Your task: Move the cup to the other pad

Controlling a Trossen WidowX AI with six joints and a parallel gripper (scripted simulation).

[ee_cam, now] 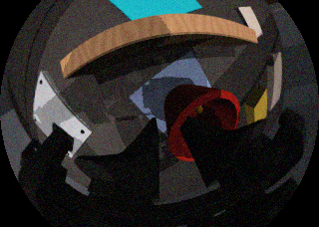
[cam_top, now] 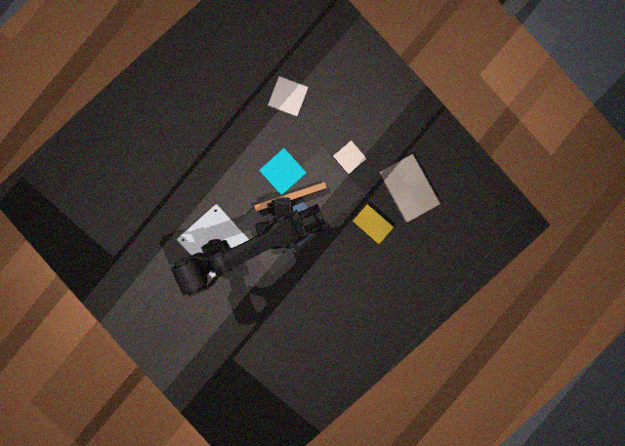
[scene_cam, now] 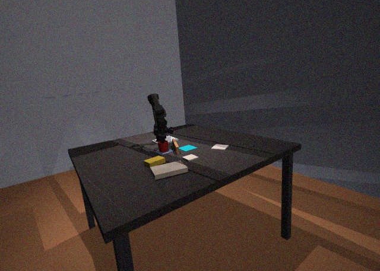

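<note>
Right now the light blue pad is 2 cm ahead of my gripper tip, 2 cm to the right of it and 5 cm below it. From my gripper tip the other things lie so: wooden bar: 7 cm ahead, 5 cm to the left, 2 cm below; teal pad: 12 cm ahead, 12 cm to the left, 5 cm below; cup: 2 cm ahead, 2 cm to the right.
</note>
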